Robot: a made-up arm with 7 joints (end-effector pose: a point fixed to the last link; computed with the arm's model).
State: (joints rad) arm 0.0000 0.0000 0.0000 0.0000 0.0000 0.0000 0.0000
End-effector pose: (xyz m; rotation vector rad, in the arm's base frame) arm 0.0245 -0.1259 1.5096 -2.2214 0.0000 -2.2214
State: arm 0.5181 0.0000 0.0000 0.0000 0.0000 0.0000 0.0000
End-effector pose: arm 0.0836 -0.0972 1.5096 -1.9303 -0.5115 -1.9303
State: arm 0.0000 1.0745 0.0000 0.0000 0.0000 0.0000 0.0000
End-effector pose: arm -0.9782 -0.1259 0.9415 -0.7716 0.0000 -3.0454
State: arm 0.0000 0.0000 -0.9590 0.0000 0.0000 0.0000 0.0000
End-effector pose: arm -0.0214 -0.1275 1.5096 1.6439 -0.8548 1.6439
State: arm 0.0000 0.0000 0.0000 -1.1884 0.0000 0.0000 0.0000
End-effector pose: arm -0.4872 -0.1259 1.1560 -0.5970 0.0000 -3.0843
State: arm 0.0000 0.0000 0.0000 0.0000 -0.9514 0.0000 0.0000
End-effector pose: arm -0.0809 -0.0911 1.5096 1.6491 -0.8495 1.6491
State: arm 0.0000 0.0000 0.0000 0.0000 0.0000 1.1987 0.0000
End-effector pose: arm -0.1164 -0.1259 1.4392 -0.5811 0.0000 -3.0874
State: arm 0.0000 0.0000 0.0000 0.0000 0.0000 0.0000 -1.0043
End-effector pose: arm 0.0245 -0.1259 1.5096 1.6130 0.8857 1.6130
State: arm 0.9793 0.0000 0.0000 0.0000 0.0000 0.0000 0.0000
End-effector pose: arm 0.1182 -0.0499 1.5096 -1.6301 -0.8687 -1.6301
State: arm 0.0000 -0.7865 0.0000 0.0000 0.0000 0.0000 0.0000
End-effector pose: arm 0.8142 -0.1259 1.1617 -2.9031 0.0000 -1.2006
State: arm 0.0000 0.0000 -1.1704 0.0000 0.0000 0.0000 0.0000
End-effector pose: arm -0.0303 -0.1220 1.5096 1.4977 -0.9924 1.4977
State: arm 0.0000 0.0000 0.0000 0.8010 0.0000 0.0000 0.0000
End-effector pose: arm 0.4251 -0.1259 1.3449 -2.9117 0.0000 -1.1796
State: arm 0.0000 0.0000 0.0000 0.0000 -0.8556 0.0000 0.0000
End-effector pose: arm -0.0724 -0.0990 1.5096 1.7135 -0.7813 1.7135
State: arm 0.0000 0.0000 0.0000 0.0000 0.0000 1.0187 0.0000
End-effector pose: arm -0.1022 -0.1259 1.4599 -0.8563 0.0000 -3.0227
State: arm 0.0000 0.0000 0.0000 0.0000 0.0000 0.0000 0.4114
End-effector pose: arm 0.0245 -0.1259 1.5096 -1.9949 0.4162 -1.9949
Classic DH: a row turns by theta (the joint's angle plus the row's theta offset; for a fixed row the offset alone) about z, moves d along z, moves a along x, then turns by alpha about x. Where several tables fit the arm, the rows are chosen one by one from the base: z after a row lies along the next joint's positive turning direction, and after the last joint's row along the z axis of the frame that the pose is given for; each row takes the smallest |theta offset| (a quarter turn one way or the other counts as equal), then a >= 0, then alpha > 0; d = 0 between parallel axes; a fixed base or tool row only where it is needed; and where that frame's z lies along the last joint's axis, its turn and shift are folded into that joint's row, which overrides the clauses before.
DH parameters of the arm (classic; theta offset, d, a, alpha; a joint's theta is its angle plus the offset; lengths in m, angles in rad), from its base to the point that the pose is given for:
joint 1: 0 0.3839 0 1.5708
joint 2: 0 0.0826 0 -1.5708
joint 3: 0 0.5702 0.0303 -1.5708
joint 4: 0 0.0764 -0.0247 1.5708
joint 5: 0 0.4172 0 1.5708
joint 6: 1.5708 0.1197 0.1383 1.5708
joint 7: 0 0.0189 0 0

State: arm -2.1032 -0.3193 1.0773 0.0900 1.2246 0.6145 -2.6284
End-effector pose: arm -0.1907 -0.3891 1.4030 0.4151 0.7323 0.8338
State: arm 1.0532 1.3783 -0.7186 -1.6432 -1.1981 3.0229 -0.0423
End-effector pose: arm -0.3164 -0.3033 0.3255 -0.7380 -0.8346 -0.6191
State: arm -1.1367 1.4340 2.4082 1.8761 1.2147 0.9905 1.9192
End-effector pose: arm 0.0995 0.4983 0.1084 2.3522 -1.9734 0.5161
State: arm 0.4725 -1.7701 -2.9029 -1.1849 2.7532 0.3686 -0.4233
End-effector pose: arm 0.6987 0.1963 -0.2610 2.1815 1.6759 -1.4213
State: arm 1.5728 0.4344 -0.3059 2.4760 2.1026 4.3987 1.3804
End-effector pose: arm -0.0798 0.1554 0.7655 0.4579 1.5721 -2.0504
